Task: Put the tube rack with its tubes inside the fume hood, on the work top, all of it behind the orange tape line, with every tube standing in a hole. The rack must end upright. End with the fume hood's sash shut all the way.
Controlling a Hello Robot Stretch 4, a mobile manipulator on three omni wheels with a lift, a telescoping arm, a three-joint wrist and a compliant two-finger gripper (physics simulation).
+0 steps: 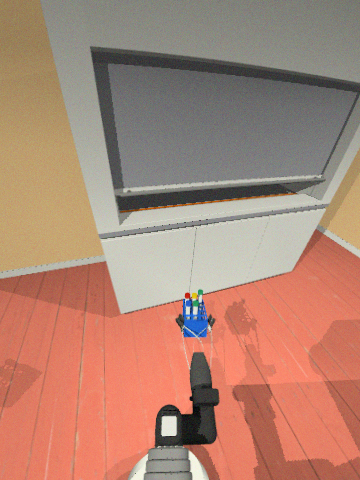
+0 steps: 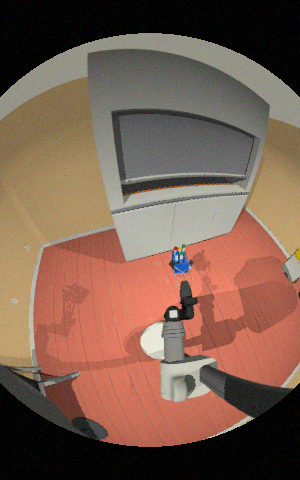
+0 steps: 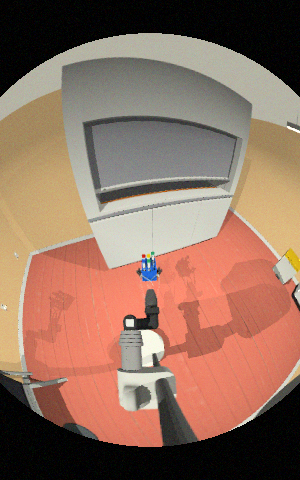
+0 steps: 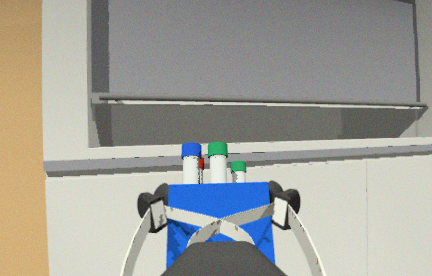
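Seen in the pictures: gripper, fingertip midpoint: (image 1: 195, 314) (image 2: 180, 259) (image 3: 148, 267) (image 4: 218, 197); robot's base at its link origin: (image 2: 160, 339) (image 3: 143, 346).
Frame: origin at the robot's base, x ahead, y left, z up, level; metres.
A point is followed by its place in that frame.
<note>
The blue tube rack (image 1: 195, 328) @(x 0.437, y -0.087, z 0.882 m) (image 2: 181, 267) @(x 0.436, y -0.089, z 0.884 m) (image 3: 149, 275) @(x 0.436, y -0.090, z 0.884 m) (image 4: 218, 195) @(x 0.446, y -0.087, z 0.905 m) is upright, held in the air before the hood's base cabinet. Several tubes with red, yellow, blue and green caps stand in it; their lower ends are partly hidden. My gripper (image 1: 195, 321) @(x 0.484, y -0.088, z 0.894 m) (image 4: 218, 197) @(x 0.484, y -0.088, z 0.894 m) is shut on the rack, one fingertip on each side. The fume hood's sash (image 1: 230, 125) @(x 1.293, y -0.305, z 1.433 m) (image 2: 185, 145) @(x 1.271, y -0.231, z 1.383 m) (image 3: 160, 152) @(x 1.271, y -0.233, z 1.364 m) (image 4: 260, 50) @(x 1.285, y -0.280, z 1.313 m) is partly open, with a low gap under its bottom edge. The orange tape line (image 1: 200, 203) @(x 1.407, y -0.204, z 0.898 m) crosses the work top (image 1: 215, 210) @(x 1.234, y -0.285, z 0.933 m) inside the gap.
The base cabinet (image 1: 150, 265) @(x 1.057, y 0.156, z 0.575 m) (image 4: 320, 215) @(x 1.254, y -0.501, z 0.631 m) stands under the hood, its front close beyond the rack. A box with a yellow top (image 2: 291, 267) @(x 0.533, y -2.449, z 0.172 m) (image 3: 286, 271) @(x 0.446, y -2.474, z 0.209 m) stands at the right wall. A dark stool base (image 2: 90, 427) is at the lower left, by a table's leg.
</note>
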